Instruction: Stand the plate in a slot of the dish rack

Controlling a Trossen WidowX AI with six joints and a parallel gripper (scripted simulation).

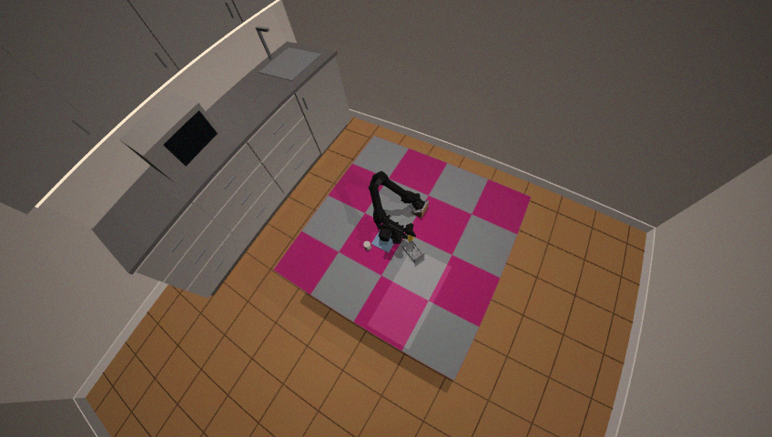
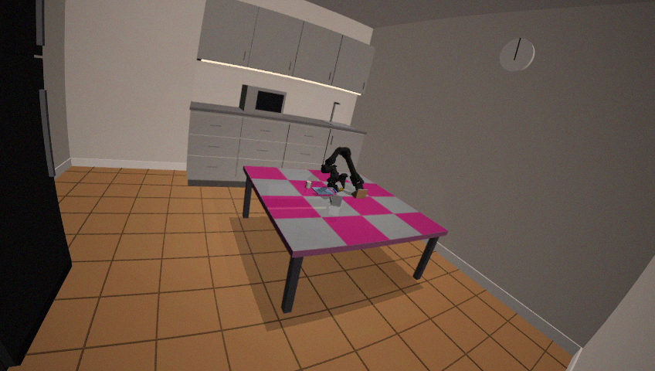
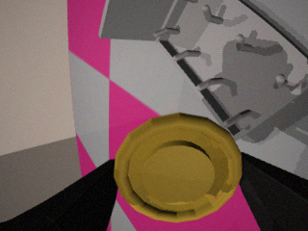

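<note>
My gripper tip is 6 cm short of the dish rack, 6 cm above it and 3 cm to the right of it. The rest, counted from my gripper tip: yellow plate (1 cm to the right); then blue mat (17 cm to the right, 8 cm below, 4 cm ahead); then blue spoon (16 cm to the right, 8 cm below, 8 cm behind).
</note>
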